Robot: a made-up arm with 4 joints. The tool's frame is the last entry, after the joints.
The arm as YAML. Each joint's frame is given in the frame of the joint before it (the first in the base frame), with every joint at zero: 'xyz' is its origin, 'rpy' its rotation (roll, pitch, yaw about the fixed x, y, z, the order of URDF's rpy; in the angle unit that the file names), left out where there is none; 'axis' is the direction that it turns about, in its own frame. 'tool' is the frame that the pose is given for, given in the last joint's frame.
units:
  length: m
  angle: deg
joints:
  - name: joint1
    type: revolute
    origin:
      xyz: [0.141, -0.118, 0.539]
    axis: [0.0, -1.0, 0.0]
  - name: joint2
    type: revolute
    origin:
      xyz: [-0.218, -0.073, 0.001]
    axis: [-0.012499, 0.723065, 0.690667]
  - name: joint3
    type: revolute
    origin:
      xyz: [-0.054, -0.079, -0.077]
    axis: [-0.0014, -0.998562, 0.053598]
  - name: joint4
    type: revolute
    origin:
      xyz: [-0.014, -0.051, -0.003]
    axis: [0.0, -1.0, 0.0]
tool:
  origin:
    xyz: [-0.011, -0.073, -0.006]
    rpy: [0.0, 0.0, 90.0]
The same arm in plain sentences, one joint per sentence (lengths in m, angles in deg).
The arm has four revolute joints in a row. What follows holds with every joint at zero, and every direction is one of the base frame's. The first joint is mounted 0.1410 m along +x and 0.1180 m along -y and 0.5390 m along +z from the base frame's origin and turns about -y. The second joint is mounted 0.2180 m along -x and 0.0730 m along -y and 0.0010 m along +z from the first joint and turns about the direction (-0.012499, 0.723065, 0.690667). The third joint is mounted 0.0540 m along -x and 0.0790 m along -y and 0.0770 m along -z from the second joint and turns about the direction (-0.0014, -0.998562, 0.053598). The fourth joint is mounted 0.0140 m along -x and 0.0510 m along -y and 0.0030 m along -z from the third joint and turns about -y. The tool frame, which is the frame that the pose is given for, is mounted 0.0110 m along -x and 0.0730 m along -y and 0.0060 m along -z from the fourth joint; its axes are the base frame's turned by roll 0.00, pitch 0.00 and yaw 90.00 deg (as in URDF: about the fixed x, then y, then z).
